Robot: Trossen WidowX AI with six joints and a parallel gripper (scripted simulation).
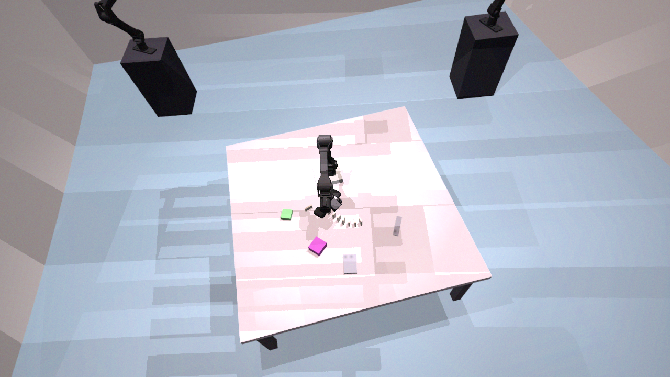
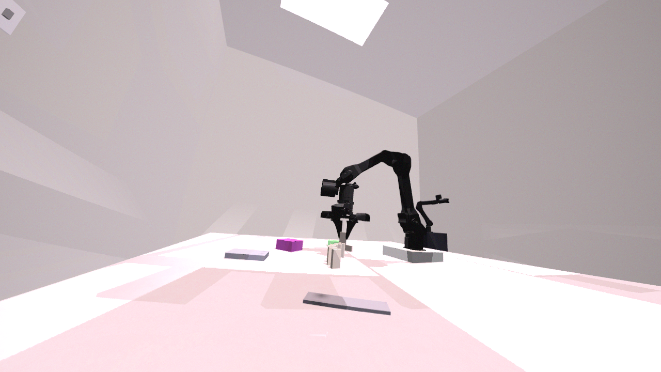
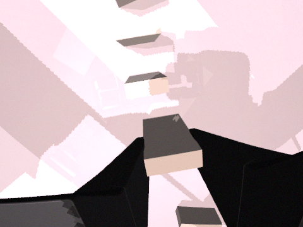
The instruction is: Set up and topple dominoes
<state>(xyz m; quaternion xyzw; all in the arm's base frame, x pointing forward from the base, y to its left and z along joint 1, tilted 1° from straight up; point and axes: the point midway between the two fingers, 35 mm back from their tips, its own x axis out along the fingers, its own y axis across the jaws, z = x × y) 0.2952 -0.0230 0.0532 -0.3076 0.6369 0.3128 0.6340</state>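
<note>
The green block lies 26 cm to the right of my gripper tip, 5 cm below it and 3 cm behind it. Also, from my gripper tip: flat plate: 31 cm ahead, 10 cm to the left, 5 cm below; flat strip: 38 cm to the left, 10 cm ahead, 6 cm below; magenta block: 20 cm ahead, 8 cm to the right, 4 cm below.
</note>
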